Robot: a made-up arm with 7 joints. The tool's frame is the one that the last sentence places. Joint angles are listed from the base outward.
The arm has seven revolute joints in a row. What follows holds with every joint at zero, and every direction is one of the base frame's. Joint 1 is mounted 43.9 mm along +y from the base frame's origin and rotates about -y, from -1.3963 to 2 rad. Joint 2 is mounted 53.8 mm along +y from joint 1 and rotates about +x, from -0.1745 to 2 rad. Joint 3 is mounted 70 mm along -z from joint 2 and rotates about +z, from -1.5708 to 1.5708 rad. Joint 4 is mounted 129.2 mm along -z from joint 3 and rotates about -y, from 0 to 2.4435 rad. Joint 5 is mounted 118.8 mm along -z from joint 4 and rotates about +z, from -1.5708 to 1.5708 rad. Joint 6 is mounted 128.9 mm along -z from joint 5 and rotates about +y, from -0.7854 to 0.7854 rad. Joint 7 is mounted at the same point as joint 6 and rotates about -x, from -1.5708 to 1.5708 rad. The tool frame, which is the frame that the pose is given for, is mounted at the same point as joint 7; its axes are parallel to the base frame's.
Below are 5 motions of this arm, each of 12 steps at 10 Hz.
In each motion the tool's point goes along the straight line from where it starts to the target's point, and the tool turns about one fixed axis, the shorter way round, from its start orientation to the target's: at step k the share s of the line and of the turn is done. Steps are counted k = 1, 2, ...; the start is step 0. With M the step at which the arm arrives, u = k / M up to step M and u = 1 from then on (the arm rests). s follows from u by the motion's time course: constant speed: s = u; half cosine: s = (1 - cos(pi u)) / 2; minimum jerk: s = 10 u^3 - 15 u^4 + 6 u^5.
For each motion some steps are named. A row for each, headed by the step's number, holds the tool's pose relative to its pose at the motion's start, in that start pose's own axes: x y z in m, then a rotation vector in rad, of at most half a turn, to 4 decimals.
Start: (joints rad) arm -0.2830 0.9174 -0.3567 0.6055 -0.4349 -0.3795 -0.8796
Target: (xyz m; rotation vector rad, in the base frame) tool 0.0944 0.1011 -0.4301 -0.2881 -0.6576 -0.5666
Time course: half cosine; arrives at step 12
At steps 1, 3, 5, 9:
1: 0.0050 -0.0020 0.0005 -0.0198 -0.0027 0.0175
3: 0.0426 -0.0169 0.0044 -0.1705 -0.0231 0.1502
5: 0.1078 -0.0427 0.0110 -0.4314 -0.0585 0.3800
9: 0.2484 -0.0983 0.0254 -0.9935 -0.1347 0.8752

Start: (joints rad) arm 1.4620 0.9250 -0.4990 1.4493 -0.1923 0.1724 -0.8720
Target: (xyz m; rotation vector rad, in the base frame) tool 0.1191 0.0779 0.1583 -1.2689 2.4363 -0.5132
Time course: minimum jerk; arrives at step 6
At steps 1, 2, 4, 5, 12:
1: 0.0056 0.0036 0.0014 0.0081 -0.0076 0.0130
2: 0.0332 0.0210 0.0084 0.0481 -0.0451 0.0766
4: 0.1248 0.0792 0.0317 0.1812 -0.1697 0.2885
5: 0.1524 0.0967 0.0387 0.2212 -0.2072 0.3522
12: 0.1580 0.1002 0.0401 0.2294 -0.2148 0.3651

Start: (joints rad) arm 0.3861 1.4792 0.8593 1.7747 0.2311 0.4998 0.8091
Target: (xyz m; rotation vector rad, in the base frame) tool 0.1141 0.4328 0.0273 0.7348 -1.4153 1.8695
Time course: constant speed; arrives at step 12
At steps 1, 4, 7, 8, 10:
1: -0.0197 -0.0078 0.0025 0.1330 0.0745 0.1021
4: -0.0788 -0.0313 0.0102 0.5319 0.2979 0.4083
7: -0.1379 -0.0548 0.0178 0.9308 0.5213 0.7145
8: -0.1576 -0.0626 0.0204 1.0638 0.5957 0.8166
10: -0.1970 -0.0783 0.0254 1.3297 0.7447 1.0207

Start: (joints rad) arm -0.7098 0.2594 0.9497 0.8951 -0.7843 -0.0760 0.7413
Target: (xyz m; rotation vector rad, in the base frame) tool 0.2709 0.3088 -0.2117 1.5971 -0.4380 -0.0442
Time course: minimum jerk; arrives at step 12
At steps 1, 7, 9, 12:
1: 0.0019 0.0004 0.0006 0.0077 -0.0015 0.0012
7: 0.2400 0.0530 0.0771 0.9848 -0.1881 0.1601
9: 0.3293 0.0727 0.1058 1.3512 -0.2581 0.2196
12: 0.3673 0.0811 0.1180 1.5072 -0.2879 0.2450

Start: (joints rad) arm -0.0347 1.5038 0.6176 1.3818 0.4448 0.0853 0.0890
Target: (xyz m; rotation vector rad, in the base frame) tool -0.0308 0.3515 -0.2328 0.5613 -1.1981 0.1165
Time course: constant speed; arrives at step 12
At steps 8, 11, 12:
8: -0.1252 -0.0919 0.2335 -0.1520 0.4572 0.3338
11: -0.1721 -0.1264 0.3210 -0.2090 0.6286 0.4589
12: -0.1878 -0.1379 0.3502 -0.2280 0.6858 0.5007

